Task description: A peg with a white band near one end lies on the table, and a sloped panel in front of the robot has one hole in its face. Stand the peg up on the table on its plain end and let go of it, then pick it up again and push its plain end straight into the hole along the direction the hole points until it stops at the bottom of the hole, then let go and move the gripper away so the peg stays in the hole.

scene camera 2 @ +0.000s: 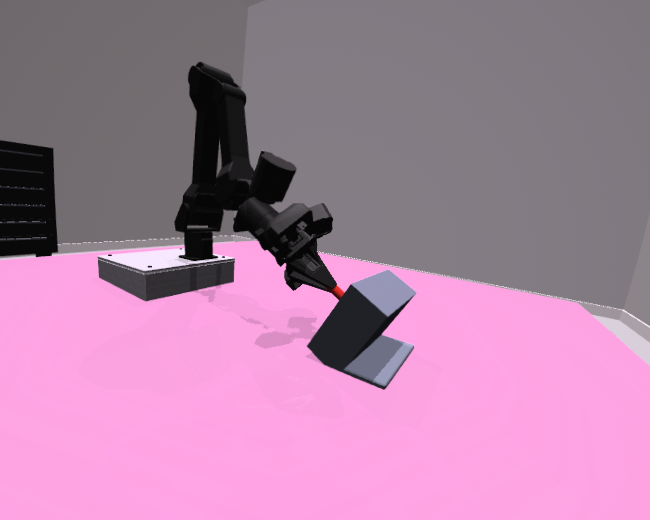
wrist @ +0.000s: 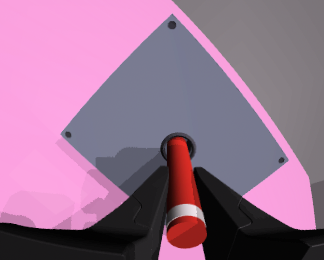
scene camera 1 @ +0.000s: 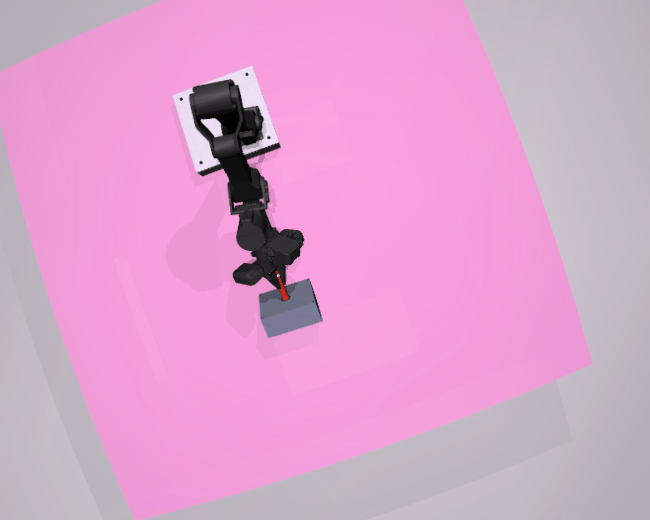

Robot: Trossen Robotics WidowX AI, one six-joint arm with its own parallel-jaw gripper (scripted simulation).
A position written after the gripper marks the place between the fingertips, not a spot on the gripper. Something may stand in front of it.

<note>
The gripper [scene camera 2: 334,288] holds a peg [wrist: 185,225]. Further things: a sloped panel [scene camera 2: 368,306] and a grey foot [scene camera 2: 379,363].
The gripper shows as well in the wrist view [wrist: 180,174] and in scene camera 1 [scene camera 1: 281,286]. The sloped panel shows as well in the wrist view [wrist: 170,83] and in scene camera 1 [scene camera 1: 299,311].
</note>
